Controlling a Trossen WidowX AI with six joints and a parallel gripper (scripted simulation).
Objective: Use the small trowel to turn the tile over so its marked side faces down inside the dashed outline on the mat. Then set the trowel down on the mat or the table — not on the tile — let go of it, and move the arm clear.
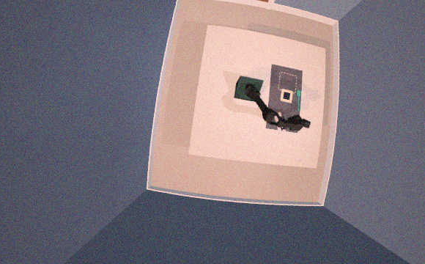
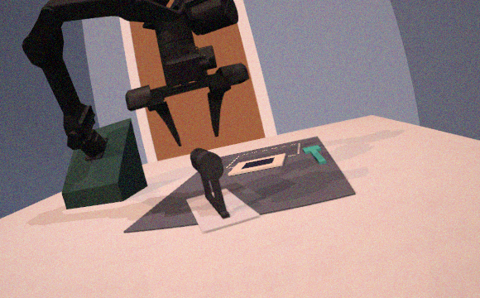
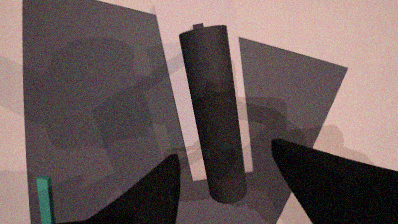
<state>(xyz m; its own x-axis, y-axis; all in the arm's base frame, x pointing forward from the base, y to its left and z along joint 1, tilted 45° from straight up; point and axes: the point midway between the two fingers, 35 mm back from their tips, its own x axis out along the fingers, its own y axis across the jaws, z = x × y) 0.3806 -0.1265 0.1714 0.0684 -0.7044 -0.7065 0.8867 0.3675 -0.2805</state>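
Now: the trowel 6 cm below my gripper tip, 1 cm to the left of it and 1 cm behind it. Also, from my gripper tip: cream tile (27 cm to the left, 10 cm below, 2 cm ahead); teal t-shaped piece (28 cm to the left, 15 cm ahead, 10 cm below); grey mat (24 cm to the left, 12 cm below, 2 cm ahead).
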